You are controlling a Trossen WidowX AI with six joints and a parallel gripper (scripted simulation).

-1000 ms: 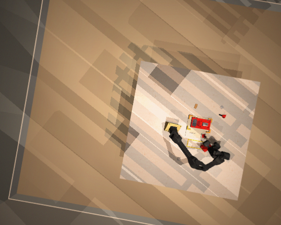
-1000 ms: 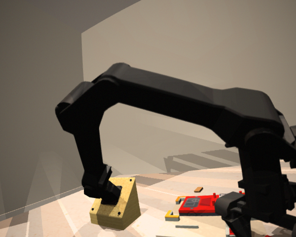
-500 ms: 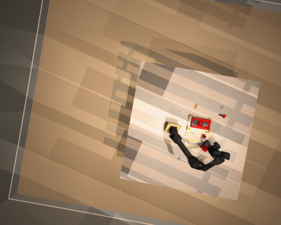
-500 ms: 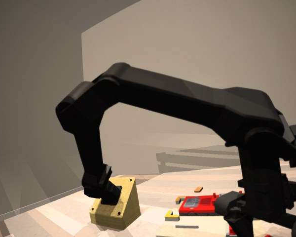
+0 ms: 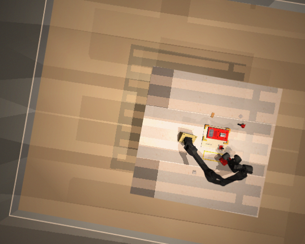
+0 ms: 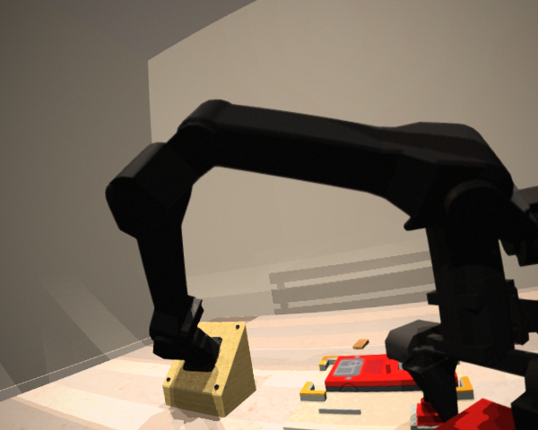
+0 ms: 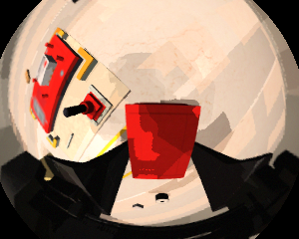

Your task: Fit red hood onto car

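The grey engine block lies 70 mm behind my gripper tip, 240 mm to the left of it and 20 mm below it. The rest, counted from my gripper tip: red hood: right at my gripper tip.
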